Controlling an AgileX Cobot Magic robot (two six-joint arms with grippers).
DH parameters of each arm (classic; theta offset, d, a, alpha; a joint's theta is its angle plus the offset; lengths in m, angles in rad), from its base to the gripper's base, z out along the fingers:
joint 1: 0 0.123 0 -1.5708
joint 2: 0.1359 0 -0.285 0
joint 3: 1.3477 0 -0.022 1.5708
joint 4: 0 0.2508 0 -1.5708
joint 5: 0 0 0.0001 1.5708
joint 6: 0 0.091 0 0
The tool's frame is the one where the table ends.
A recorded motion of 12 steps. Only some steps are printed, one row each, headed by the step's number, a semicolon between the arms.
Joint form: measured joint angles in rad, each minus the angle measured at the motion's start. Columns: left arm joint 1, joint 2, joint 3, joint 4, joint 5, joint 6; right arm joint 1, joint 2, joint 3, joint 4, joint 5, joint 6.
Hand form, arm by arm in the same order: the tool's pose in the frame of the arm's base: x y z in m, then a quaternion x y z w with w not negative. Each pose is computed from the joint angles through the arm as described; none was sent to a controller.
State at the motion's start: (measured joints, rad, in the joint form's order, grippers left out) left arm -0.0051 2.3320 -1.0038 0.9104 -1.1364 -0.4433; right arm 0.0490 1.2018 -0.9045 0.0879 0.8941 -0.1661
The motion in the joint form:
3: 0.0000 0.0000 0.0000 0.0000 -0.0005 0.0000; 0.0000 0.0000 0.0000 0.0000 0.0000 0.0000
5: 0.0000 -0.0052 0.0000 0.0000 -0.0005 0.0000; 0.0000 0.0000 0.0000 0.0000 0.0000 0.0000
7: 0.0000 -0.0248 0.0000 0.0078 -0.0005 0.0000; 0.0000 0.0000 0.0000 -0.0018 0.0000 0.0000
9: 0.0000 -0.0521 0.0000 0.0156 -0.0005 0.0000; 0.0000 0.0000 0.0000 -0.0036 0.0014 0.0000
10: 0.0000 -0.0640 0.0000 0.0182 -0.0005 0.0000; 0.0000 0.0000 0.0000 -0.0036 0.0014 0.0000
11: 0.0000 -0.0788 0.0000 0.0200 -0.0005 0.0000; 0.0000 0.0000 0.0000 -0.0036 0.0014 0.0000
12: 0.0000 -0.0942 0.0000 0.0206 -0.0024 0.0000; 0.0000 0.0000 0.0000 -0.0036 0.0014 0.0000
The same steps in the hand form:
3: 0.3847 -0.0671 0.0508 0.24962 0.73921 -0.30199 0.54777; 0.2244 0.0172 0.2885 -0.08559 0.96838 0.02610 0.23289
5: 0.3851 -0.0671 0.0528 0.25040 0.73778 -0.30135 0.54970; 0.2244 0.0172 0.2885 -0.08559 0.96838 0.02610 0.23289
7: 0.3859 -0.0675 0.0602 0.25675 0.73181 -0.29996 0.55548; 0.2244 0.0171 0.2884 -0.08598 0.96837 0.02529 0.23285
9: 0.3870 -0.0679 0.0705 0.26422 0.72362 -0.29746 0.56398; 0.2243 0.0170 0.2884 -0.08641 0.96853 0.02453 0.23213
10: 0.3875 -0.0681 0.0751 0.26712 0.72007 -0.29623 0.56780; 0.2243 0.0170 0.2884 -0.08641 0.96853 0.02453 0.23213
11: 0.3880 -0.0682 0.0808 0.27008 0.71572 -0.29449 0.57278; 0.2243 0.0170 0.2884 -0.08641 0.96853 0.02453 0.23213
12: 0.3886 -0.0682 0.0869 0.27257 0.71062 -0.29302 0.57867; 0.2243 0.0170 0.2884 -0.08641 0.96853 0.02453 0.23213

